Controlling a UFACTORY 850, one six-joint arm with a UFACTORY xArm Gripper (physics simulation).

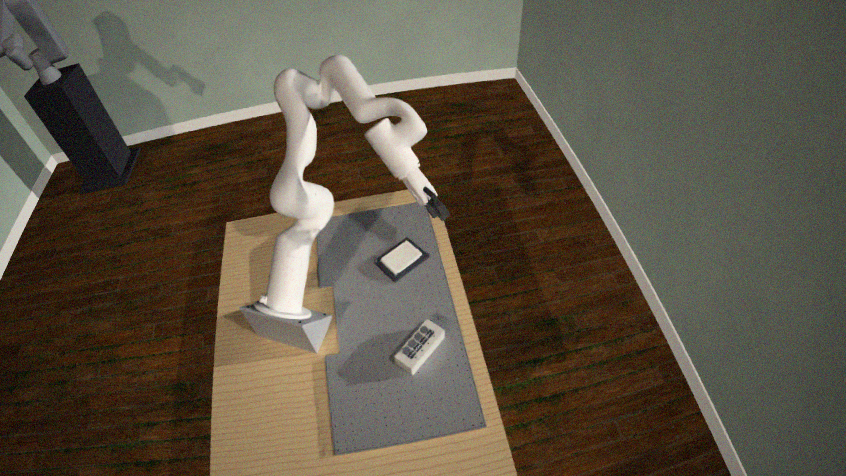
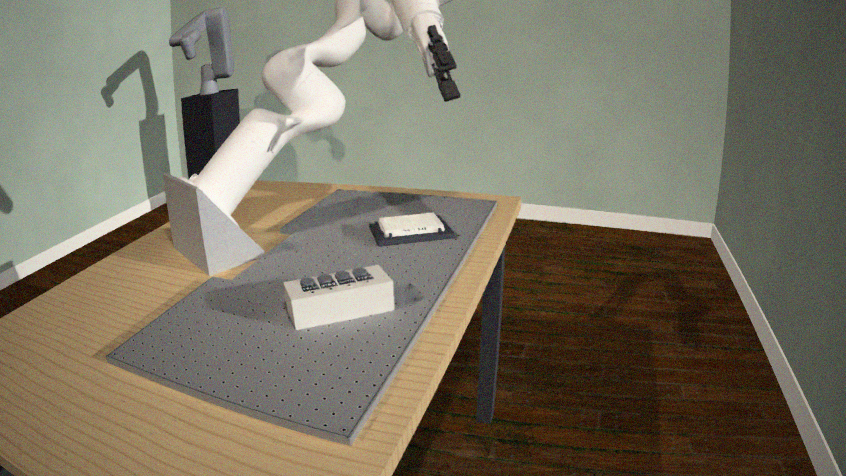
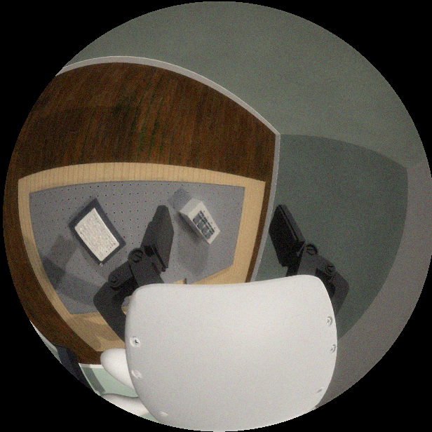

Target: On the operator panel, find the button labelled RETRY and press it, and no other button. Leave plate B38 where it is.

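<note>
The operator panel is a white box with several grey round buttons in a row on its top. The dark labels beside the buttons are too small to read, so I cannot tell which is RETRY. A cream plate, with markings too small to read, lies in a dark tray. My gripper is open and empty, high above the far end of the table, well away from the panel. It touches neither panel nor plate.
A grey perforated mat lies under the panel and tray on the wooden table. My arm's grey wedge base stands beside the mat. A second arm on a black pedestal stands off the table near the wall.
</note>
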